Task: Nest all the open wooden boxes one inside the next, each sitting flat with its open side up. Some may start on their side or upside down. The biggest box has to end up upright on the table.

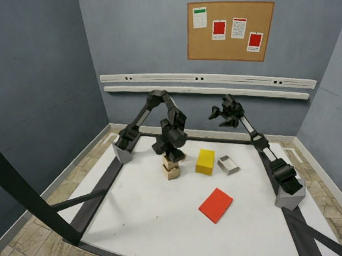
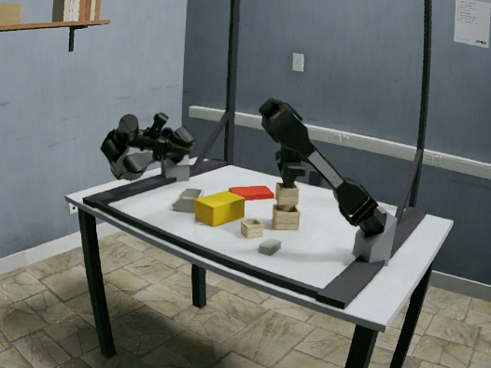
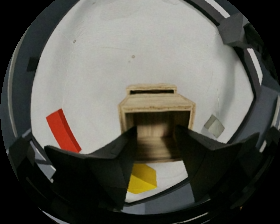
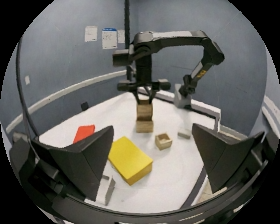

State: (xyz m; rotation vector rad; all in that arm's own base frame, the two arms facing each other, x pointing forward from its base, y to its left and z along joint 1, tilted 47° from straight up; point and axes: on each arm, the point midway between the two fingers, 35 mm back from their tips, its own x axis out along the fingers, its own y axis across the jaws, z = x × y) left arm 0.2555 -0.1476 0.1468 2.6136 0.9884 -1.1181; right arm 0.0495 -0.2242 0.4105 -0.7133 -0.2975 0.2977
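Right now my left hand is 140 mm above the small wooden box, 130 mm short of it and 20 mm to the left of it. Also, from my left hand: flat red block (260 mm to the right, 140 mm below, 110 mm behind); grey tray (300 mm to the right, 140 mm ahead, 120 mm below); small grey block (160 mm ahead, 140 mm below, 90 mm to the left).
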